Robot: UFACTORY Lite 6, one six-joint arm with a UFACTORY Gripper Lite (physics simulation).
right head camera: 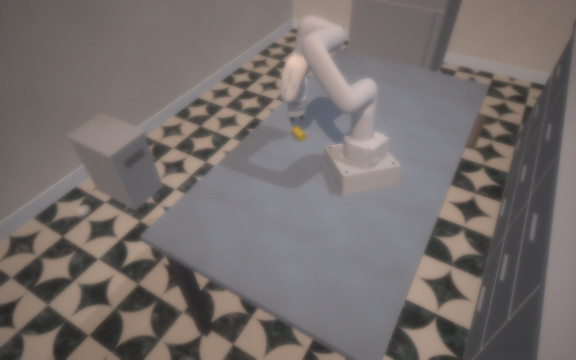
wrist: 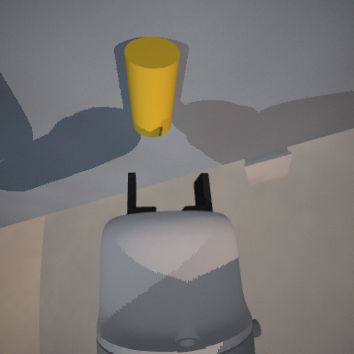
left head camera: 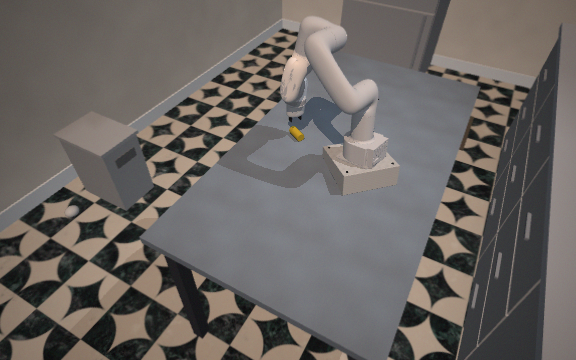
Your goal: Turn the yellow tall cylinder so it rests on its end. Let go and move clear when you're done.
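The yellow tall cylinder (left head camera: 296,133) (right head camera: 299,133) (wrist: 152,92) lies on its side on the grey table (left head camera: 280,240) (right head camera: 280,240). In the wrist view one round end faces the camera and the other end is toward the fingers. My gripper (left head camera: 295,119) (right head camera: 297,118) (wrist: 167,176) is open, with nothing between its two black fingers. It is a little above the table, just beyond the cylinder's far end in the head views, and apart from it.
The white robot base (left head camera: 367,172) (right head camera: 367,172) stands on the table to the right of the cylinder. A grey box cabinet (left head camera: 107,155) (right head camera: 117,157) stands on the tiled floor at the left. Dark drawers (left head camera: 520,200) line the right side.
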